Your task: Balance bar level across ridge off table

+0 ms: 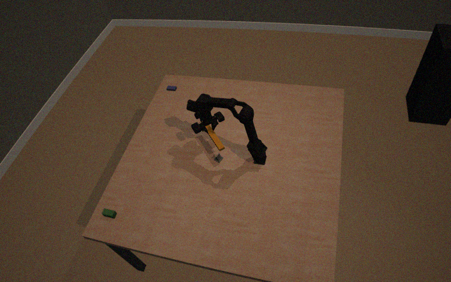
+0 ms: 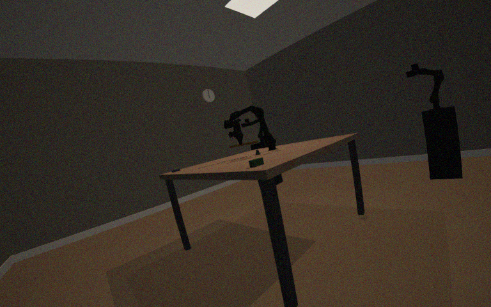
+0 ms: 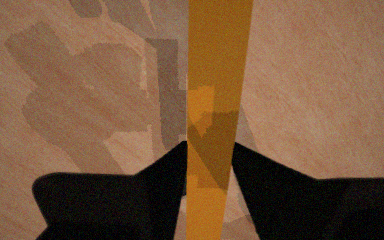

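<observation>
My gripper tip is now 20 mm to the right of the orange bar and 20 mm past it. From my gripper tip the other things lie so: green block 580 mm to the left, 430 mm ahead, 90 mm below; blue block 430 mm ahead, 420 mm to the right, 100 mm below.
</observation>
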